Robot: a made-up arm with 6 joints. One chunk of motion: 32 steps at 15 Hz.
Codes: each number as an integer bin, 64 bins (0 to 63) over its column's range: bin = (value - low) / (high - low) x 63, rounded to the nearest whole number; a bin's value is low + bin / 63 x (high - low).
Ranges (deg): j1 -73..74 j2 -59..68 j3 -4..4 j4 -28..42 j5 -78..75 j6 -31..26
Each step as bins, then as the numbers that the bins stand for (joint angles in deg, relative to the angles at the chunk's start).
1 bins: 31 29 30 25 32 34
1 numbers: -0.67 -0.54 -0.19 -0.22 -0.29 -0.24
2 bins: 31 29 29 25 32 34
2 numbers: -0.67 -0.54 -0.32 -0.22 -0.29 -0.24
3 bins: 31 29 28 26 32 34
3 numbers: -0.67 -0.54 -0.44 0.89 -0.29 -0.24
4 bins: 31 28 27 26 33 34
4 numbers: -0.67 -2.56 -0.57 0.89 2.14 -0.24
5 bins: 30 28 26 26 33 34
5 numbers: -3.00 -2.56 -0.70 0.89 2.14 -0.24
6 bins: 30 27 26 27 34 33
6 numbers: -3.00 -4.57 -0.70 2.00 4.57 -1.14
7 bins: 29 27 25 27 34 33
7 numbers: -5.33 -4.57 -0.83 2.00 4.57 -1.14
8 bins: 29 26 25 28 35 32
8 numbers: -5.33 -6.59 -0.83 3.11 7.00 -2.05
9 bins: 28 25 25 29 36 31
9 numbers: -7.67 -8.60 -0.83 4.22 9.43 -2.95
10 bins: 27 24 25 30 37 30
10 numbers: -10.00 -10.62 -0.83 5.33 11.86 -3.86
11 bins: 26 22 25 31 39 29
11 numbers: -12.33 -14.65 -0.83 6.44 16.71 -4.76
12 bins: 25 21 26 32 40 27
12 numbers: -14.67 -16.67 -0.70 7.56 19.14 -6.57
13 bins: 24 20 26 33 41 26
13 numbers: -17.00 -18.68 -0.70 8.67 21.57 -7.48
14 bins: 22 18 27 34 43 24
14 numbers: -21.67 -22.71 -0.57 9.78 26.43 -9.29
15 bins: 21 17 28 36 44 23
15 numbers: -24.00 -24.73 -0.44 12.00 28.86 -10.19
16 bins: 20 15 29 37 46 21
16 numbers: -26.33 -28.76 -0.32 13.11 33.71 -12.00
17 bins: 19 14 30 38 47 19
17 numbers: -28.67 -30.78 -0.19 14.22 36.14 -13.81
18 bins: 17 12 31 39 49 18
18 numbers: -33.33 -34.81 -0.06 15.33 41.00 -14.71
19 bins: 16 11 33 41 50 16
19 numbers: -35.67 -36.83 0.19 17.56 43.43 -16.52
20 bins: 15 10 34 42 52 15
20 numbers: -38.00 -38.84 0.32 18.67 48.29 -17.43
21 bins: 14 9 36 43 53 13
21 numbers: -40.33 -40.86 0.57 19.78 50.71 -19.24
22 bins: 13 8 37 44 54 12
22 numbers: -42.67 -42.87 0.70 20.89 53.14 -20.14
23 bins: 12 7 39 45 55 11
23 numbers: -45.00 -44.89 0.95 22.00 55.57 -21.05
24 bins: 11 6 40 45 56 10
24 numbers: -47.33 -46.90 1.08 22.00 58.00 -21.95
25 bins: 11 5 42 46 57 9
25 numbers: -47.33 -48.92 1.33 23.11 60.43 -22.86
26 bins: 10 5 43 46 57 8
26 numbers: -49.67 -48.92 1.46 23.11 60.43 -23.76
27 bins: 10 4 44 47 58 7
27 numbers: -49.67 -50.94 1.59 24.22 62.86 -24.67
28 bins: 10 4 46 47 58 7
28 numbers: -49.67 -50.94 1.84 24.22 62.86 -24.67
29 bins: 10 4 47 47 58 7
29 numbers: -49.67 -50.94 1.97 24.22 62.86 -24.67
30 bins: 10 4 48 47 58 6
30 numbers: -49.67 -50.94 2.10 24.22 62.86 -25.57
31 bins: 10 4 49 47 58 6
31 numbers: -49.67 -50.94 2.22 24.22 62.86 -25.57
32 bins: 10 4 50 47 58 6
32 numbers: -49.67 -50.94 2.35 24.22 62.86 -25.57
